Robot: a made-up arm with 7 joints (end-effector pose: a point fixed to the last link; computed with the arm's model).
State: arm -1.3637 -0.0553 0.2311 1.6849 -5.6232 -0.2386 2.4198
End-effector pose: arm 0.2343 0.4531 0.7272 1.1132 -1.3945 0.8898
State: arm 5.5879 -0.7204 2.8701 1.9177 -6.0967 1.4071 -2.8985
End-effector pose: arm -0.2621 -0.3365 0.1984 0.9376 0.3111 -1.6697
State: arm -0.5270 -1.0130 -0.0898 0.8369 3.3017 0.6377 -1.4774
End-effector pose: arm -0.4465 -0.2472 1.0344 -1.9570 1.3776 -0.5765
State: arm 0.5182 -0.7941 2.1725 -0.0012 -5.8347 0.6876 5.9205
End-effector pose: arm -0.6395 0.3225 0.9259 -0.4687 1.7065 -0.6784
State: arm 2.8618 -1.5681 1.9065 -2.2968 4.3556 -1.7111 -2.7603
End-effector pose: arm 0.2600 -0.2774 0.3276 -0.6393 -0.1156 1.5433
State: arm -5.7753 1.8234 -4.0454 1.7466 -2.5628 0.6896 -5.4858
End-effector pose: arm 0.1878 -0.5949 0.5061 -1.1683 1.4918 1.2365
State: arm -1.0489 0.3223 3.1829 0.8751 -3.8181 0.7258 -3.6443
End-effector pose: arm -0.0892 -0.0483 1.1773 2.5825 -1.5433 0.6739
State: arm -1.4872 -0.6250 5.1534 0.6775 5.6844 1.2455 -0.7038
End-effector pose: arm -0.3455 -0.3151 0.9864 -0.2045 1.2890 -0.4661
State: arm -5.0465 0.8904 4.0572 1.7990 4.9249 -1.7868 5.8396
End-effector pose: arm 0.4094 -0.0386 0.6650 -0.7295 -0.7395 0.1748
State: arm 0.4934 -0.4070 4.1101 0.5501 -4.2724 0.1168 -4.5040
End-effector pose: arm -0.3119 0.4223 1.0715 1.2429 -2.5732 1.1268
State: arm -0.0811 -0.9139 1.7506 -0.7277 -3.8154 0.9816 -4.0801
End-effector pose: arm -0.6224 0.3128 0.7762 1.2614 -0.5273 1.1818
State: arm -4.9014 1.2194 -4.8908 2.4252 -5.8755 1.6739 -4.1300
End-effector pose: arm -0.2235 -0.0870 0.3412 0.0256 -2.1099 1.2526
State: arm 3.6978 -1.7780 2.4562 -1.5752 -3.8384 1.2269 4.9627
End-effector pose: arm 0.1762 -0.5063 0.5490 -0.6725 1.4638 -0.3723
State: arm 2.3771 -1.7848 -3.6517 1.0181 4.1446 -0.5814 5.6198
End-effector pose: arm 0.2836 0.5300 -0.2469 0.0107 0.0311 0.9162
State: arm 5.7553 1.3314 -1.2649 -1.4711 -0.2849 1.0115 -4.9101
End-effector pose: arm 0.6705 -0.1503 0.5913 -2.7147 -0.3508 1.4611
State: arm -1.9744 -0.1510 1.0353 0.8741 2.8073 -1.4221 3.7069
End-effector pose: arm 0.2776 0.2486 0.9891 0.9062 0.6790 -1.4270
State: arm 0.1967 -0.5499 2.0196 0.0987 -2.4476 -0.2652 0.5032
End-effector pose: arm -0.5503 0.0423 1.0953 -2.7184 0.3026 -1.2282
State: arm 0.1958 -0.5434 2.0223 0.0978 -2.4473 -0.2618 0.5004
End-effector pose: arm -0.5450 0.0414 1.0992 -2.7258 0.3045 -1.2157
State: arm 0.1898 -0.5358 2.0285 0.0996 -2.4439 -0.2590 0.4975
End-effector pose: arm -0.5399 0.0368 1.1030 -2.7273 0.3078 -1.2023
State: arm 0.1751 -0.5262 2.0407 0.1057 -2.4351 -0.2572 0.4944
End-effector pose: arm -0.5347 0.0259 1.1068 -2.7193 0.3139 -1.1868
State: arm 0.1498 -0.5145 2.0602 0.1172 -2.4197 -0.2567 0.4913
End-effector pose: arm -0.5295 0.0077 1.1103 -2.6998 0.3236 -1.1691
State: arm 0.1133 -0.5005 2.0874 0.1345 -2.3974 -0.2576 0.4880
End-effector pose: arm -0.5236 -0.0179 1.1133 -2.6688 0.3369 -1.1483
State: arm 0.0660 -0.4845 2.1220 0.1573 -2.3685 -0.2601 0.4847
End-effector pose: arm -0.5165 -0.0501 1.1155 -2.6277 0.3541 -1.1238
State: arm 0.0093 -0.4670 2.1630 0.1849 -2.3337 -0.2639 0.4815
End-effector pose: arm -0.5075 -0.0871 1.1166 -2.5789 0.3752 -1.0949
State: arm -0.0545 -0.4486 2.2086 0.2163 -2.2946 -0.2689 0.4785
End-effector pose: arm -0.4961 -0.1269 1.1164 -2.5255 0.3992 -1.0616
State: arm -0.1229 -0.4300 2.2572 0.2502 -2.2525 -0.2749 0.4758
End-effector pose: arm -0.4825 -0.1672 1.1149 -2.4702 0.4259 -1.0246
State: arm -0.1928 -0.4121 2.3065 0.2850 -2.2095 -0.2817 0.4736
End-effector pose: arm -0.4672 -0.2060 1.1120 -2.4159 0.4538 -0.9855
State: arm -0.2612 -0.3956 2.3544 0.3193 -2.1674 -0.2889 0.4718
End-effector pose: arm -0.4511 -0.2417 1.1081 -2.3648 0.4815 -0.9463
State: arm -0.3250 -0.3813 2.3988 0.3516 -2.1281 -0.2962 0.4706
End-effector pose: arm -0.4355 -0.2730 1.1034 -2.3184 0.5079 -0.9091
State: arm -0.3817 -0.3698 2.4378 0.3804 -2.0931 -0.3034 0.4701
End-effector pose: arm -0.4213 -0.2993 1.0982 -2.2777 0.5316 -0.8760
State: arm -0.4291 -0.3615 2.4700 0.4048 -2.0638 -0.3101 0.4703
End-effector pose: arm -0.4097 -0.3207 1.0929 -2.2432 0.5516 -0.8487
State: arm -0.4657 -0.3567 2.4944 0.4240 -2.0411 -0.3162 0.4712
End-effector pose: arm -0.4015 -0.3372 1.0878 -2.2148 0.5672 -0.8287
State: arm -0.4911 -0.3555 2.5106 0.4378 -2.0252 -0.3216 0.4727
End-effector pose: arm -0.3969 -0.3493 1.0829 -2.1923 0.5779 -0.8165
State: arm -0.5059 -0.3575 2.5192 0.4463 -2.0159 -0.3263 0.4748
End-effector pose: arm -0.3960 -0.3575 1.0783 -2.1751 0.5838 -0.8118
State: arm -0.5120 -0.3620 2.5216 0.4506 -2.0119 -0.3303 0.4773
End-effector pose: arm -0.3980 -0.3626 1.0742 -2.1621 0.5859 -0.8133
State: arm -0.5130 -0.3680 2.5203 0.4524 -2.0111 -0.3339 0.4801
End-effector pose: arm -0.4018 -0.3660 1.0702 -2.1516 0.5857 -0.8185
